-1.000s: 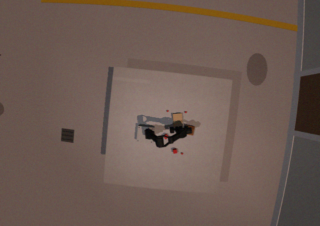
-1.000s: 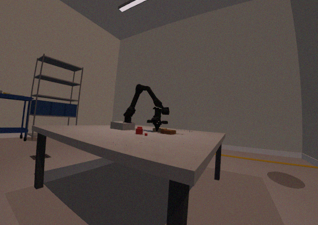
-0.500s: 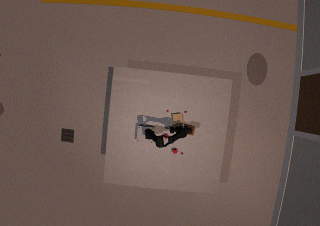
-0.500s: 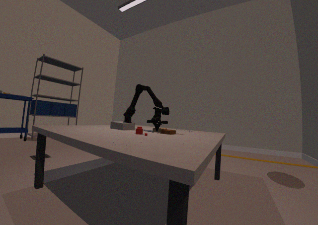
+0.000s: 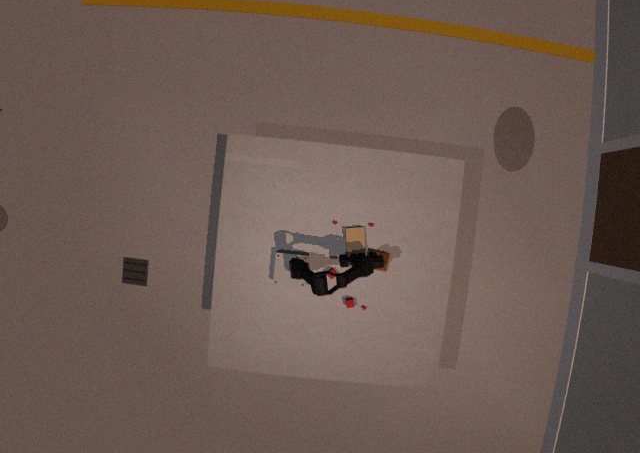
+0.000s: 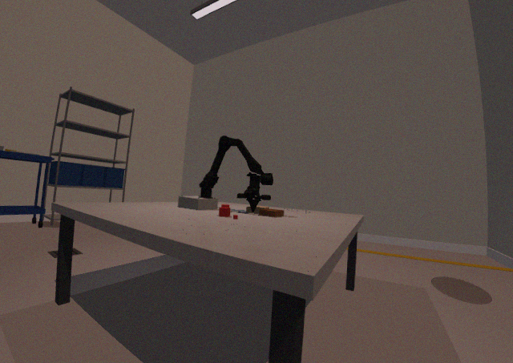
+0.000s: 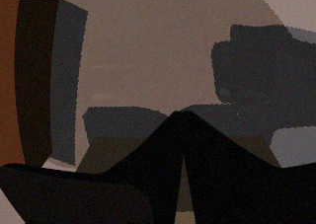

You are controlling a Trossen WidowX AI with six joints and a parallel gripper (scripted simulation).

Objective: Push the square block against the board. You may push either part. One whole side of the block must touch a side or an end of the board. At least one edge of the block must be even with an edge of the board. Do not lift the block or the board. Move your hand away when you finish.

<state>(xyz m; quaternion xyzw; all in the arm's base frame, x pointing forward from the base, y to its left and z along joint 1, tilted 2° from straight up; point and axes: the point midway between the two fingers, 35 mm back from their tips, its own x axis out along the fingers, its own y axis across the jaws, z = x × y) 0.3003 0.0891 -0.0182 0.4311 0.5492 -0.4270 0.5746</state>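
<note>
My gripper tip is 2 cm past the board, 8 cm to the right of it and 1 cm below it. The rest, counted from my gripper tip: square block (12 cm ahead, 1 cm above).
</note>
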